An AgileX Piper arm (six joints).
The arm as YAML. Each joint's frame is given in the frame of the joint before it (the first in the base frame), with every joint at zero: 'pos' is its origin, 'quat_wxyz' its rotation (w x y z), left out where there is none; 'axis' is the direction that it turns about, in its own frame. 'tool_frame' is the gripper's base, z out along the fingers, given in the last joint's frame.
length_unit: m
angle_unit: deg
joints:
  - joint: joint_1
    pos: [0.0, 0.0, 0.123]
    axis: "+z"
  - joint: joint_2
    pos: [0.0, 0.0, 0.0]
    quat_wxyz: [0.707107, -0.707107, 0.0, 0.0]
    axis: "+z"
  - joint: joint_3
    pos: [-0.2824, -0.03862, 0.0]
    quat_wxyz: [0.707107, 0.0, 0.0, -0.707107]
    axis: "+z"
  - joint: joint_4
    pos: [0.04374, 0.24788, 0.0]
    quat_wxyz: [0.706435, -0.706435, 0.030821, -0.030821]
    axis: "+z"
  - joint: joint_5
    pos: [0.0, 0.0, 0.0]
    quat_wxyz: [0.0, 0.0, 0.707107, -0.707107]
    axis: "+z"
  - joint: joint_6
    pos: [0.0, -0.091, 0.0]
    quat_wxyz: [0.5, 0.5, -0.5, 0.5]
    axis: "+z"
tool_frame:
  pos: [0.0, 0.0, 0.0]
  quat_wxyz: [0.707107, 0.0, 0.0, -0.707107]
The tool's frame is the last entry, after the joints.
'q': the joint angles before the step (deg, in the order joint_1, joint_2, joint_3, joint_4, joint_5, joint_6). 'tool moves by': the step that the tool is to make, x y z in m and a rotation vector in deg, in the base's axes. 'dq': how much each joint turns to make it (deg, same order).
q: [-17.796 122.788 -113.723 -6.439 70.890 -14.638]
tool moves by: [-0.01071 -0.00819 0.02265 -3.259 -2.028 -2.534]
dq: [-0.834 -2.867 0.175 -3.013 0.000 1.940]
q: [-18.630 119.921 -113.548 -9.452 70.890 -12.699]
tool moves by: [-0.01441 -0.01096 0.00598 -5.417 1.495 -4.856]
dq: [-0.605 -2.280 2.926 -7.050 0.029 4.787]
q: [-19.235 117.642 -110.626 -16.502 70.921 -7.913]
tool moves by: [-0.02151 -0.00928 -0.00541 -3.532 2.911 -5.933]
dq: [-1.010 -2.968 6.417 -5.897 -0.060 5.852]
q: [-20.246 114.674 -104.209 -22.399 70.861 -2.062]
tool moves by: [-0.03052 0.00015 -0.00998 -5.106 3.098 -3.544]
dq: [-0.143 -5.360 11.443 -7.531 -2.572 6.377]
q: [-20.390 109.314 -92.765 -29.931 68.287 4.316]
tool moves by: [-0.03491 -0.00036 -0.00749 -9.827 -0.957 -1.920]
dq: [-0.054 -6.857 13.846 -12.821 -6.681 11.035]
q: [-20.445 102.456 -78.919 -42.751 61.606 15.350]
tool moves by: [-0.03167 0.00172 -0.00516 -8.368 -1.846 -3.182]
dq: [0.001 -5.418 10.780 -11.965 -2.418 12.882]
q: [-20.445 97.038 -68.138 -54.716 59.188 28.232]
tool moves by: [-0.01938 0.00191 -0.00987 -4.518 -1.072 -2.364]
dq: [-0.022 -2.406 6.860 -7.252 -0.455 9.321]
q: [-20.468 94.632 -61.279 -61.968 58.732 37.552]
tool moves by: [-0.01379 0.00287 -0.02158 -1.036 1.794 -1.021]
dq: [-0.045 -0.017 5.861 -3.803 -0.499 5.626]
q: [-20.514 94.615 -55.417 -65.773 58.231 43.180]
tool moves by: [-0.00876 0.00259 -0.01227 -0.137 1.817 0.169]
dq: [0.000 -0.046 3.403 -1.772 -0.389 1.989]
